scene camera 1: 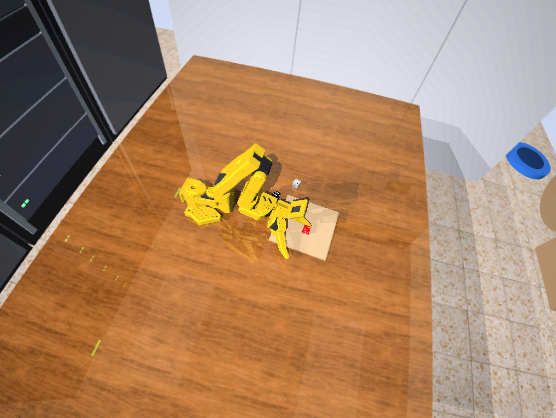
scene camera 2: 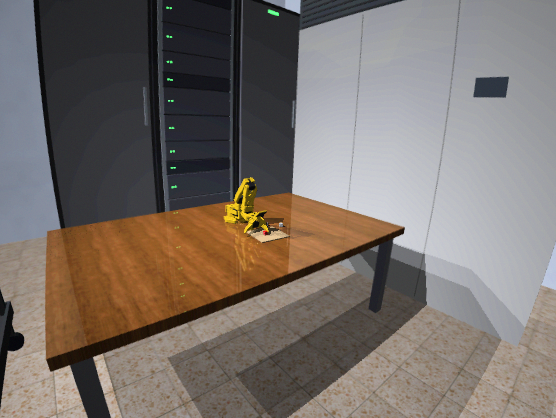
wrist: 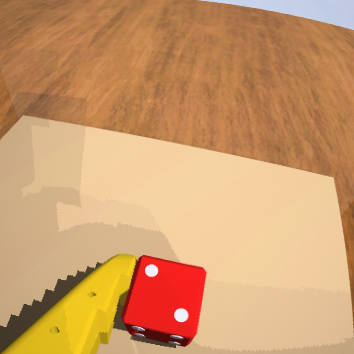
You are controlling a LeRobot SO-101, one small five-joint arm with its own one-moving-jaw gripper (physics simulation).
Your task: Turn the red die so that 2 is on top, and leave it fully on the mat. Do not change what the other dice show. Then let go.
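Where they show: hand at its tool point: point(scene camera 1: 309, 226) point(scene camera 2: 267, 231) point(wrist: 133, 274); arm's base at its link origin: point(scene camera 1: 215, 208) point(scene camera 2: 237, 221).
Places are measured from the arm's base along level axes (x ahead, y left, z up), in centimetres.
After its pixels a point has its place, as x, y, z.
Observation:
The red die point(scene camera 1: 306, 229) @(23.2, -0.4, 2.0) point(scene camera 2: 265, 233) @(24.1, -0.6, 1.3) point(wrist: 165, 297) @(23.1, -0.1, 2.0) sits on the pale square mat point(scene camera 1: 322, 240) @(27.6, -1.4, 0.4) point(scene camera 2: 274, 238) @(29.0, 0.5, 0.4) point(wrist: 260, 210) @(27.0, -2.8, 0.4), inside its edges. In the wrist view its upper face shows two white pips, and the side face towards the camera shows several foreshortened pips. My gripper point(scene camera 1: 298, 242) point(scene camera 2: 257, 232) @(23.7, 0.7, 1.6) is wide open and holds nothing. One yellow jaw point(wrist: 95, 300) @(22.6, 1.2, 2.7) shows in the wrist view, its tip right beside the die's left side; whether it touches is hard to tell. The other jaw is swung out of that view.
A white die point(scene camera 1: 296, 183) @(18.0, 12.6, 1.5) point(scene camera 2: 281, 224) @(18.6, 13.0, 1.2) stands on the wooden table point(scene camera 1: 250, 325) @(16.7, -24.3, 0.0) point(scene camera 2: 150, 265) @(24.1, -49.7, 0.0) point(wrist: 175, 75) @(36.1, 1.3, 0.0), off the mat. A black die point(scene camera 1: 276, 193) @(13.8, 7.8, 1.6) lies close beside the arm, near the mat's corner. Their upper faces are too small to read. The arm reaches over one side of the mat.

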